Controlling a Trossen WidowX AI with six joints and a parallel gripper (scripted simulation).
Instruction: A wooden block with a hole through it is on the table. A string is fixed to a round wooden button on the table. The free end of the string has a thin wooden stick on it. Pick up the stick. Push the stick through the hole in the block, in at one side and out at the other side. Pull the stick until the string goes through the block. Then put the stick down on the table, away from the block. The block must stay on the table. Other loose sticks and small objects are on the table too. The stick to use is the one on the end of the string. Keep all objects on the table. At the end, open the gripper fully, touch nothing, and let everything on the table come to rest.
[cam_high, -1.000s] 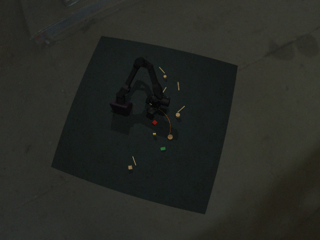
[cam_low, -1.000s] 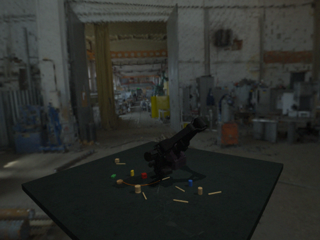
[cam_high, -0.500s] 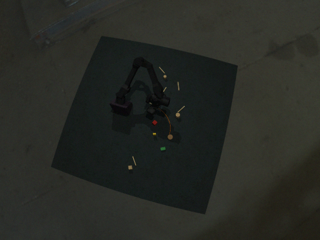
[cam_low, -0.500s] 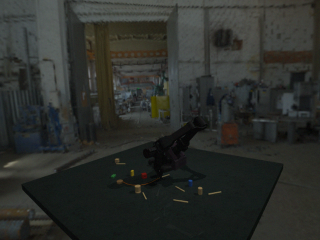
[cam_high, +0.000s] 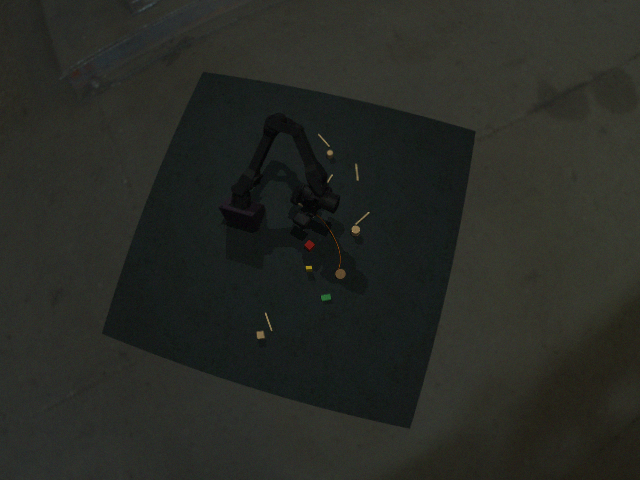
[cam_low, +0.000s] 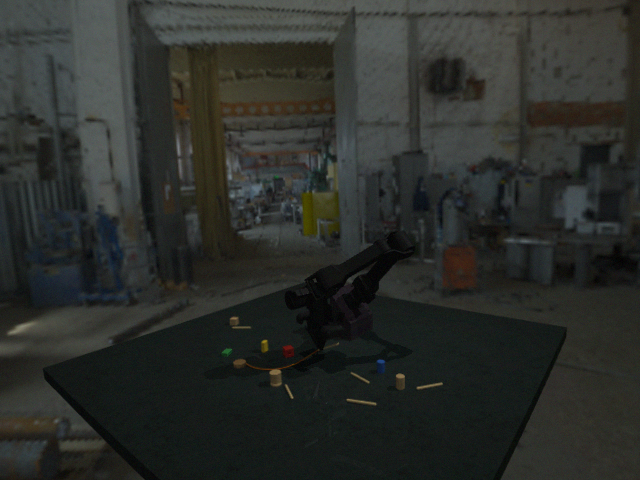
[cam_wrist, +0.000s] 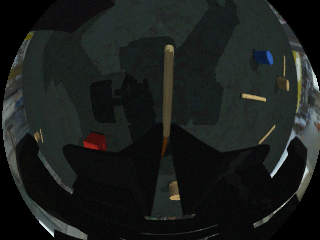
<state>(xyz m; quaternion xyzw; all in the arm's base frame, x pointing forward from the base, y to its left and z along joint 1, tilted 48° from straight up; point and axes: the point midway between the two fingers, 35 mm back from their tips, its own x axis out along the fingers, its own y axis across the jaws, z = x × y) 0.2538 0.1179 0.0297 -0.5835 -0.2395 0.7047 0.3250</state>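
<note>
Right now the wooden cylinder is 180 mm ahead of my gripper tip and 30 mm below it. The rest, counted from my gripper tip: red block (30 mm ahead, 120 mm to the right, 30 mm below); then blue cylinder (80 mm behind, 170 mm to the left, 30 mm below); then thin stick (20 mm behind).
</note>
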